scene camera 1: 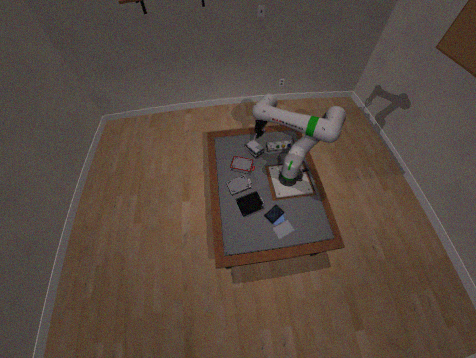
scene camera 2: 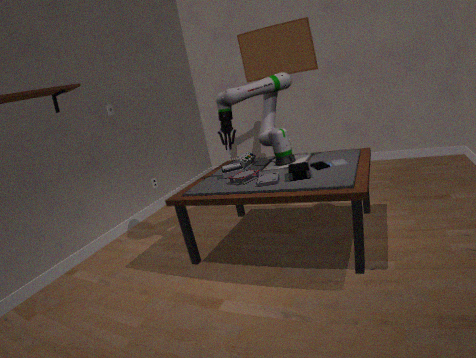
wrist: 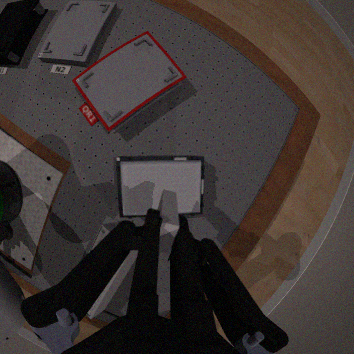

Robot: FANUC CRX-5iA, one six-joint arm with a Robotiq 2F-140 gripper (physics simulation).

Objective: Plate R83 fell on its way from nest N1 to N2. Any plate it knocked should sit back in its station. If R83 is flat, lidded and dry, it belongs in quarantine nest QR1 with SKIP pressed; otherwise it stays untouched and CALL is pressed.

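Seen in the pictures: gripper, between the fingertips: (scene camera 1: 255, 140) (scene camera 2: 229, 155) (wrist: 165, 202); arm's base, origin of its link: (scene camera 1: 287, 178) (scene camera 2: 285, 162).
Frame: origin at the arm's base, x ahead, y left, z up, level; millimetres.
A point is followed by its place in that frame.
My gripper (scene camera 1: 256, 138) {y -342, x 171, z 143 mm} (scene camera 2: 228, 147) {y -342, x 171, z 143 mm} (wrist: 165, 202) {y -342, x 171, z 143 mm} is shut and empty, high above a box with a pale top and dark rim (scene camera 1: 254, 147) {y -327, x 179, z 69 mm} (wrist: 162, 185) {y -344, x 177, z 69 mm}. The red-edged quarantine nest QR1 (scene camera 1: 242, 163) {y -215, x 317, z 40 mm} (scene camera 2: 244, 176) {y -196, x 380, z 41 mm} (wrist: 130, 80) {y -226, x 314, z 40 mm} shows a bare top with corner brackets. Grey nest N2 (scene camera 1: 239, 185) {y -34, x 393, z 22 mm} (scene camera 2: 268, 179) {y -36, x 438, z 22 mm} (wrist: 80, 30) {y -67, x 391, z 22 mm} beside it also looks bare. A black block (scene camera 1: 249, 203) {y 146, x 369, z 57 mm} (scene camera 2: 300, 171) {y 157, x 442, z 50 mm} (wrist: 19, 31) {y 130, x 371, z 7 mm} stands beyond N2; its label is cut off in the wrist view. The button box (scene camera 1: 279, 145) {y -288, x -23, z 75 mm} (scene camera 2: 247, 159) {y -283, x -5, z 65 mm} is partly hidden behind the fingers in the wrist view. Plate R83 cannot be identified.
A dark tile (scene camera 1: 274, 214) {y 259, x 213, z 8 mm} (scene camera 2: 320, 165) {y 261, x 238, z 14 mm} lies by a light blue piece (scene camera 1: 279, 220) {y 310, x 192, z 0 mm} and a pale square (scene camera 1: 284, 229) {y 384, x 184, z 8 mm} (scene camera 2: 340, 162) {y 389, x 202, z 8 mm}. The arm's base stands on a white, wood-edged board (scene camera 1: 300, 191) {y 141, x -48, z 9 mm} (wrist: 45, 200) {y -134, x 36, z -9 mm}. The table has a wooden edge (scene camera 1: 280, 253) {y 528, x 264, z -13 mm} (scene camera 2: 265, 199) {y -24, x 628, z -27 mm} (wrist: 285, 155) {y -611, x 348, z -13 mm}.
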